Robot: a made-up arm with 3 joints.
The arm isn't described. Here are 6 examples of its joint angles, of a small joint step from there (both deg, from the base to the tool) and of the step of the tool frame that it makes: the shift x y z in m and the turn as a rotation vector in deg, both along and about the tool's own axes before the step.
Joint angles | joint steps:
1: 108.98 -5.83 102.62 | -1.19 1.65 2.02
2: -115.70 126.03 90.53 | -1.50 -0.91 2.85
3: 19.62 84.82 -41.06 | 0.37 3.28 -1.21
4: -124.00 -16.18 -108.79 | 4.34 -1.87 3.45
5: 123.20 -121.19 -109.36 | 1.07 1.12 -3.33
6: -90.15 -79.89 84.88 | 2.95 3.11 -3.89
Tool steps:
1: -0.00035 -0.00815 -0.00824 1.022 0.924 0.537
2: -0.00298 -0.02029 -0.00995 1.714 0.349 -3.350
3: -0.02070 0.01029 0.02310 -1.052 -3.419 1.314
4: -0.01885 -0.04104 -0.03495 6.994 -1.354 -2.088
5: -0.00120 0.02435 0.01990 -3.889 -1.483 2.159
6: 0.01495 0.03424 0.00153 -5.099 3.457 3.429
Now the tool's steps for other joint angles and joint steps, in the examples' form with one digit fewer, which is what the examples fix.
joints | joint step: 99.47 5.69 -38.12 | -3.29 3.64 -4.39
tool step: -0.0130 0.0645 0.0344 -6.82 -3.40 4.08
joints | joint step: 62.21 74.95 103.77 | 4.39 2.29 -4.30
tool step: 0.0067 0.0280 0.0111 0.41 1.73 4.98
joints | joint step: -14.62 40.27 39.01 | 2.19 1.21 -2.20
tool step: 0.0018 0.0018 0.0127 0.71 -0.40 1.98
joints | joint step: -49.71 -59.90 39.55 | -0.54 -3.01 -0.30
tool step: -0.0014 -0.0061 0.0021 -1.08 -0.72 -2.75
